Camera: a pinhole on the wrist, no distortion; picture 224 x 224 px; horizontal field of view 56.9 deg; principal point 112.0 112.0 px. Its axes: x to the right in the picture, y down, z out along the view. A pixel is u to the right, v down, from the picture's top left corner.
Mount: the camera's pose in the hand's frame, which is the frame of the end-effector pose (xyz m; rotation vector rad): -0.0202 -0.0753 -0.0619 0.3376 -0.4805 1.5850
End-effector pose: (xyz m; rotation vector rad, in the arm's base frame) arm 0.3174 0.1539 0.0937 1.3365 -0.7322 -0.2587
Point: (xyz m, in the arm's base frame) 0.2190 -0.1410 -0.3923
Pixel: 26 123
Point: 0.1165 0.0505 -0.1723
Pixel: 114 206
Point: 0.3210 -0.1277 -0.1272
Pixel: 80 30
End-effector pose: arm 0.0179 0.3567 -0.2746 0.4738 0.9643 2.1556
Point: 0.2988 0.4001 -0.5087
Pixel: outside the picture
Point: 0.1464 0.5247 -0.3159
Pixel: 121 41
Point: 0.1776 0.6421 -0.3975
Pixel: 42 17
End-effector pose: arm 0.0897 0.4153 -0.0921 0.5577 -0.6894 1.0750
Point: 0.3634 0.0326 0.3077
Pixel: 112 37
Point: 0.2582 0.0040 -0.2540
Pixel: outside the picture
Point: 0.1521 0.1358 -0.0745
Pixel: 157 180
